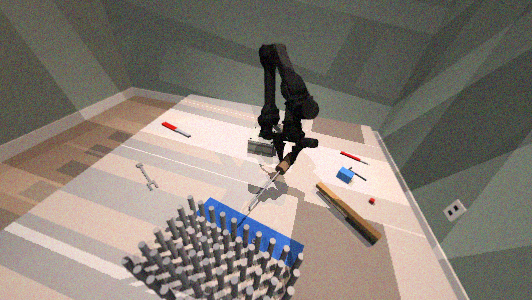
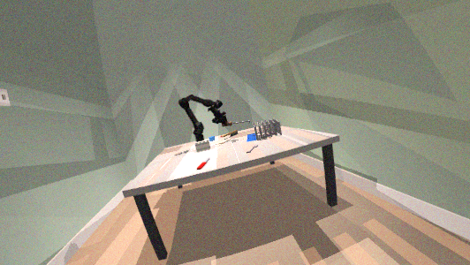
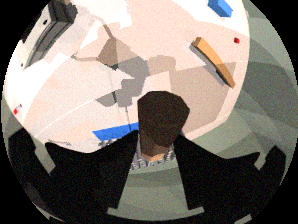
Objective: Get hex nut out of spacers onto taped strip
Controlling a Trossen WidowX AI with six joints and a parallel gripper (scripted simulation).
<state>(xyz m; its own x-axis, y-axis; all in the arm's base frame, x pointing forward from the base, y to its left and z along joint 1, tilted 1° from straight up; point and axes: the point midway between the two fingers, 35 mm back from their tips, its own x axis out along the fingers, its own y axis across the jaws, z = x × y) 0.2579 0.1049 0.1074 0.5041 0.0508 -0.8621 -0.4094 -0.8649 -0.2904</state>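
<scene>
Now: the hook tool 10 cm ahead of my gripper tip, 4 cm to the right of it and 1 cm below it. From my gripper tip the other things lie so: small red cube 4 cm behind, 37 cm to the left, 15 cm below; then blue taped strip 18 cm ahead, 9 cm to the right, 16 cm below; then blue block 15 cm behind, 28 cm to the left, 14 cm below.
</scene>
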